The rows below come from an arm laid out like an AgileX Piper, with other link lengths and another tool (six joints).
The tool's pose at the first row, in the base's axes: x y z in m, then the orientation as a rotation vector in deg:
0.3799 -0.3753 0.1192 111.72 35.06 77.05
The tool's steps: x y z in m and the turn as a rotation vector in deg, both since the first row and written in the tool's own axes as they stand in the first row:
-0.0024 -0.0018 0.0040 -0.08 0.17 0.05
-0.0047 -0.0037 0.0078 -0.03 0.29 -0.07
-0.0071 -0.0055 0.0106 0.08 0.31 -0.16
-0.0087 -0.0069 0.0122 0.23 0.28 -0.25
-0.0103 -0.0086 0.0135 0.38 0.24 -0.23
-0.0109 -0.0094 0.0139 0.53 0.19 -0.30
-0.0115 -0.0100 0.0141 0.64 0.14 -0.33
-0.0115 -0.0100 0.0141 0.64 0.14 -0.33
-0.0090 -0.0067 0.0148 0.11 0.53 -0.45
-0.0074 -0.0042 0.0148 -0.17 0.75 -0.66
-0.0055 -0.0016 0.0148 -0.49 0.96 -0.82
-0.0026 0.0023 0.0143 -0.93 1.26 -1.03
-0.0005 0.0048 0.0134 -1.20 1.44 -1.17
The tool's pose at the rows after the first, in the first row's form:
0.3828 -0.3769 0.1154 111.59 35.03 77.26
0.3855 -0.3783 0.1117 111.49 35.24 77.31
0.3873 -0.3795 0.1082 111.52 35.41 77.27
0.3882 -0.3802 0.1058 111.61 35.60 77.18
0.3889 -0.3805 0.1032 111.76 35.68 77.14
0.3890 -0.3805 0.1022 111.87 35.84 77.03
0.3890 -0.3806 0.1013 111.97 35.93 76.95
0.3890 -0.3806 0.1013 111.97 35.93 76.95
0.3905 -0.3812 0.1052 111.26 35.80 77.32
0.3911 -0.3817 0.1080 110.80 35.88 77.44
0.3918 -0.3821 0.1112 110.34 35.87 77.58
0.3923 -0.3825 0.1160 109.70 35.85 77.79
0.3923 -0.3824 0.1194 109.31 35.85 77.91

